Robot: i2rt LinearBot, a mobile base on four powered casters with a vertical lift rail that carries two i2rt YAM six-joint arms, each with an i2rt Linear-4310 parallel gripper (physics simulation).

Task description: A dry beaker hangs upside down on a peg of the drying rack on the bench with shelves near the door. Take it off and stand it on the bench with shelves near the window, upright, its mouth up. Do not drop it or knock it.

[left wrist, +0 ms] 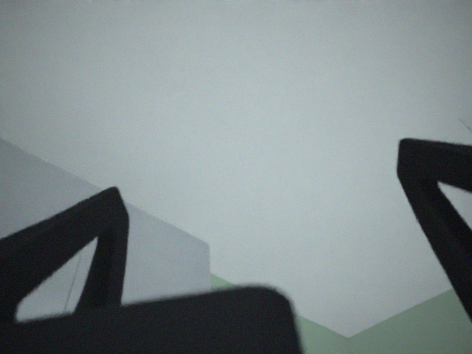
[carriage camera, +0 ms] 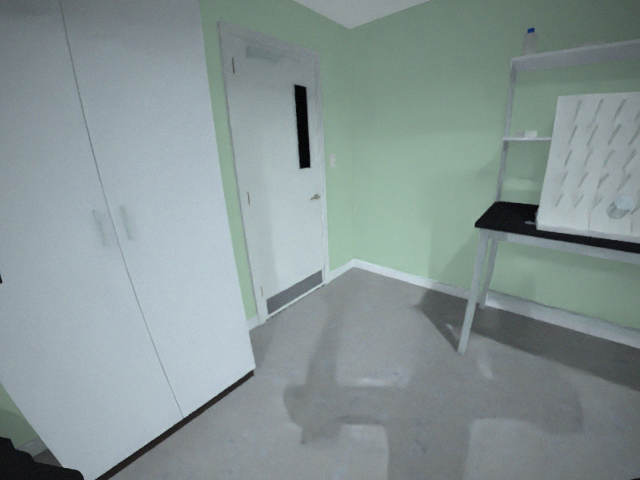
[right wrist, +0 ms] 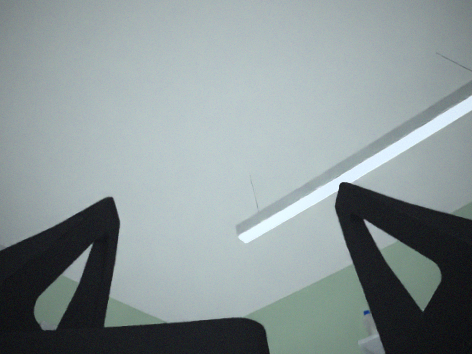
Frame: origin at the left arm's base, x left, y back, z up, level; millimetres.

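Seen in the pictures: left gripper, fingertip midpoint: [left wrist: 258, 179]; right gripper, fingertip midpoint: [right wrist: 229, 201].
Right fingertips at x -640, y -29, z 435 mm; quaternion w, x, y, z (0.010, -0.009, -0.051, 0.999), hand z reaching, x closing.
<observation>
A point is followed by its place in that frame.
The clear beaker [carriage camera: 620, 206] {y -935, x -1569, z 182 mm} hangs on a low peg of the white drying rack [carriage camera: 568, 217] {y -1130, x -1515, z 82 mm}, at the right of the carriage view. The rack stands on the black-topped bench with shelves [carriage camera: 509, 215] {y -1400, x -1378, z 26 mm}, beyond the door corner; its right part is cut off by the picture edge. My left gripper [left wrist: 258, 179] {y -40, x -1, z 434 mm} is open, with the ceiling behind its fingers. My right gripper [right wrist: 229, 201] {y -29, x -640, z 435 mm} is open, also with the ceiling between its fingers. Both are far from the beaker. The bench near the window does not show in these views.
A tall white cabinet [carriage camera: 155, 206] {y -826, x 372, z 264 mm} stands at the left of the carriage view. A closed door [carriage camera: 273, 180] {y -1846, x 136, z 231 mm} is beside it. A bottle with a blue cap [carriage camera: 529, 43] {y -1618, x -1514, z 1028 mm} stands on the top shelf [carriage camera: 578, 53] {y -1424, x -1670, z 921 mm}. A bench leg [carriage camera: 471, 299] {y -1255, x -1138, z -459 mm} reaches the grey floor [carriage camera: 361, 335] {y -1472, x -489, z -889 mm}. A ceiling lamp [right wrist: 300, 210] {y -818, x -1013, z 1188 mm} shows in the right wrist view.
</observation>
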